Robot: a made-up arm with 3 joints. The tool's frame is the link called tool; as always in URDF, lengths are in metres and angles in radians. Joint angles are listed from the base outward. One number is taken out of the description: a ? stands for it. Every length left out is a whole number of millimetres.
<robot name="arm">
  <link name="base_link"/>
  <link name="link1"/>
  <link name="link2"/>
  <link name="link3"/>
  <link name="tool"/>
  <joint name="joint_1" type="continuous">
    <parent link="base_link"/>
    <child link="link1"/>
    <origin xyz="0 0 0.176" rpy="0 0 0"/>
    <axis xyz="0 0 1"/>
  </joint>
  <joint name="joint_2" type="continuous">
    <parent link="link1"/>
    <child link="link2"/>
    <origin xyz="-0.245 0.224 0" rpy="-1.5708 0 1.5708"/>
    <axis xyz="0 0 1"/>
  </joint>
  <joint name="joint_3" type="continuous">
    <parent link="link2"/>
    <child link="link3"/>
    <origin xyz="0.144 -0.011 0" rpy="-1.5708 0 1.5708"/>
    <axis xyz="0 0 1"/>
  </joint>
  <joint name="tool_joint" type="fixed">
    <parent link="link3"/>
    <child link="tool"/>
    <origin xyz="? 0.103 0" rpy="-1.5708 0 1.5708"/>
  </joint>
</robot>
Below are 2 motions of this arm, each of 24 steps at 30 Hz.
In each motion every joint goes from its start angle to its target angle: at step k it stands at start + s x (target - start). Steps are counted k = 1, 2, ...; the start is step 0. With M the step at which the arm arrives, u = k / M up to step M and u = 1 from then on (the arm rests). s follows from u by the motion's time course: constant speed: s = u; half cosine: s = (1 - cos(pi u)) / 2; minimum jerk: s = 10 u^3 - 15 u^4 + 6 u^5.
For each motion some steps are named. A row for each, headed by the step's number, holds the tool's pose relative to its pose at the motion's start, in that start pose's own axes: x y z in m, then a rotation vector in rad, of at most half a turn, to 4 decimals.
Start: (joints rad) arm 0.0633 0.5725 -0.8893
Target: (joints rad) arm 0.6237 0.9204 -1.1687
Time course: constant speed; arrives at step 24
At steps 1, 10, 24:
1: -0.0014 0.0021 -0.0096 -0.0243 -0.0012 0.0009
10: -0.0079 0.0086 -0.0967 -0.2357 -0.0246 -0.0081
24: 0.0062 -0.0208 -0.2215 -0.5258 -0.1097 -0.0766

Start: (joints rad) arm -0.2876 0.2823 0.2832
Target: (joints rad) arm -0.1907 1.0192 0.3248
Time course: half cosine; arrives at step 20
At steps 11, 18, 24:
11: -0.0602 0.1001 -0.0764 -0.3931 -0.0505 0.1715
18: -0.1105 0.1418 -0.1518 -0.6625 -0.0966 0.2886
24: -0.1137 0.1435 -0.1569 -0.6791 -0.0997 0.2957

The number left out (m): -0.276
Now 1 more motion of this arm.
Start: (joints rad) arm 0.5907 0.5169 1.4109
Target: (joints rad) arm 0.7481 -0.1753 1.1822
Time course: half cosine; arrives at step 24
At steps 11, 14, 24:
11: 0.0401 -0.0899 0.0173 0.1253 0.0740 -0.2809
14: 0.0512 -0.1371 0.0204 0.1930 0.1121 -0.4019
24: 0.0581 -0.2342 0.0156 0.3399 0.1917 -0.6231

